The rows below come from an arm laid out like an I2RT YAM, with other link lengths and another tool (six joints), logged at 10 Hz.
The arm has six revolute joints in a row. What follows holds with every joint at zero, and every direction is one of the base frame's.
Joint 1 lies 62.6 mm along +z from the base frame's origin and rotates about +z.
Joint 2 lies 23.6 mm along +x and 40.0 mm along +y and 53.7 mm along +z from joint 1 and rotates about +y.
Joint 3 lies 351.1 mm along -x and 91.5 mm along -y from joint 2 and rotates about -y.
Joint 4 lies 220.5 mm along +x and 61.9 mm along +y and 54.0 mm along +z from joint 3 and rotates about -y.
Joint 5 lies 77.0 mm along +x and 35.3 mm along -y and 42.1 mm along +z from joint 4 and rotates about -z.
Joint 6 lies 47.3 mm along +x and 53.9 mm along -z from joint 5 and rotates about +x.
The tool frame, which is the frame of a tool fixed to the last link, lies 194.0 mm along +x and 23.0 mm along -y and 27.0 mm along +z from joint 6; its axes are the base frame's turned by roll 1.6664, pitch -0.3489 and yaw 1.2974 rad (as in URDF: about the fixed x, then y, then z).
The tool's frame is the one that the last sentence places.
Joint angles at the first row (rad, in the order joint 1, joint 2, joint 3, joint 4, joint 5, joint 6):
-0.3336 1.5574 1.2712 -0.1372 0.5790 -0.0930
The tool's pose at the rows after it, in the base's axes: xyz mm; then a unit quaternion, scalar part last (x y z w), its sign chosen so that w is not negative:
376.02, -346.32, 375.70, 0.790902, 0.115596, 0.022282, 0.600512
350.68, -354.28, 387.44, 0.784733, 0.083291, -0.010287, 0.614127
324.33, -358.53, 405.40, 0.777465, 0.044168, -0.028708, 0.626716
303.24, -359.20, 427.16, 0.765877, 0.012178, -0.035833, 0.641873
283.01, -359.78, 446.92, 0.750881, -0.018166, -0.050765, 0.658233
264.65, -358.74, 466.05, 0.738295, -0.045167, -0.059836, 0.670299
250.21, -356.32, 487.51, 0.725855, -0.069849, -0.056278, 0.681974
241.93, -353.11, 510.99, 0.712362, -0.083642, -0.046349, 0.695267
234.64, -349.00, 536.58, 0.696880, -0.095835, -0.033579, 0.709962
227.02, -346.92, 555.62, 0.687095, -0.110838, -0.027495, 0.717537
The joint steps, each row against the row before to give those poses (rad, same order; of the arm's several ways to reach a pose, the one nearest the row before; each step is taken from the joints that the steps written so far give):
-0.0033 -0.0132 -0.0159 0.0148 0.1620 -0.0130
-0.0027 -0.0142 0.0065 -0.0193 0.0940 0.0021
-0.0022 -0.0248 0.0112 -0.0166 0.0832 0.0149
-0.0002 -0.0293 0.0062 0.0146 0.0630 -0.0106
0.0006 -0.0201 0.0002 0.0380 0.0736 -0.0329
-0.0003 -0.0210 0.0074 0.0304 0.0568 -0.0309
-0.0001 -0.0230 0.0088 0.0503 0.0350 -0.0397
0.0006 -0.0210 0.0096 0.0728 0.0100 -0.0676
0.0015 -0.0193 0.0099 0.0903 0.0016 -0.0815
-0.0007 -0.0058 0.0266 0.0427 0.0109 -0.0436

